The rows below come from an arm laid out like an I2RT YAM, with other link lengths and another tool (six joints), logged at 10 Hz.
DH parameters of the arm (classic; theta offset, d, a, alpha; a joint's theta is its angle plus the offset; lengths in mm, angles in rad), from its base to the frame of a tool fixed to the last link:
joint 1: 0 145.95 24.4 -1.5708
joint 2: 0 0 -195.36 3.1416
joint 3: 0.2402 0 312.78 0
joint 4: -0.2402 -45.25 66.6 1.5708
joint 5: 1.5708 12.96 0 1.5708
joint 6: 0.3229 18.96 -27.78 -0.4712
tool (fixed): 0 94.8 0 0
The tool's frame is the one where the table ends.
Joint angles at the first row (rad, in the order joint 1, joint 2, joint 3, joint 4, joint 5, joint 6):
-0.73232 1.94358 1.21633 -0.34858 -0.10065 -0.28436
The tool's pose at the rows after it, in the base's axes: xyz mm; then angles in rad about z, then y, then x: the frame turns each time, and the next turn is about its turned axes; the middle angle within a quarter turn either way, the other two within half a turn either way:
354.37 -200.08 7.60 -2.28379 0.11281 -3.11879
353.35 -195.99 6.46 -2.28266 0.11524 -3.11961
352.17 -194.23 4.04 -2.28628 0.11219 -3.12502
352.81 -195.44 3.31 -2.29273 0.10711 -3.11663
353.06 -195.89 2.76 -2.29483 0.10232 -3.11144
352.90 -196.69 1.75 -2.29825 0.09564 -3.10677
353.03 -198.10 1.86 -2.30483 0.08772 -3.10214
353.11 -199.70 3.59 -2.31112 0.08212 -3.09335
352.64 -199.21 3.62 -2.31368 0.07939 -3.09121
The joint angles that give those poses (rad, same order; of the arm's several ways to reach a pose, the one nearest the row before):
-0.72576 1.92452 1.18696 -0.33772 -0.10536 -0.28053
-0.72027 1.91365 1.16900 -0.33095 -0.10547 -0.27559
-0.71789 1.91380 1.16135 -0.32818 -0.10021 -0.27229
-0.71753 1.91373 1.15834 -0.31648 -0.09206 -0.26788
-0.71655 1.91299 1.15547 -0.30914 -0.08609 -0.26702
-0.71637 1.91293 1.15207 -0.30119 -0.07824 -0.26673
-0.71643 1.91215 1.15202 -0.29727 -0.06788 -0.26457
-0.71754 1.90479 1.14890 -0.29272 -0.05993 -0.26228
-0.71649 1.89971 1.14283 -0.28955 -0.05563 -0.26038

